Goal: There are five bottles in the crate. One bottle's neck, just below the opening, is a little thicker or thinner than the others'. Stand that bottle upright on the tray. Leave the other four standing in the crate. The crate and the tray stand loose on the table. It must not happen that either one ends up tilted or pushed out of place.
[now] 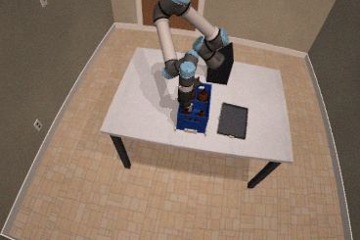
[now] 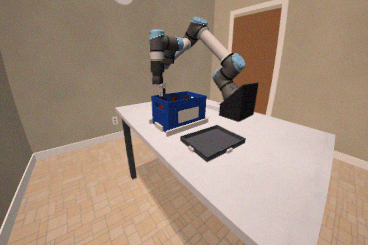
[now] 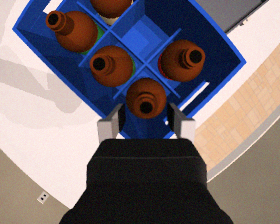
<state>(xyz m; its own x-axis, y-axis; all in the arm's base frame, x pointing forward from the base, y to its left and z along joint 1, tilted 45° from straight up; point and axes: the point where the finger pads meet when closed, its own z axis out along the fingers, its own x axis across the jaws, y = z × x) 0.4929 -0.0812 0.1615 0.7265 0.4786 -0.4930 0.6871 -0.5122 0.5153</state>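
Now: the bottle 11 cm below my hand. From my hand the other things lie so: dark tray (33 cm to the left, 19 cm below, 7 cm behind); blue crate (12 cm below, 9 cm behind, 5 cm to the left).
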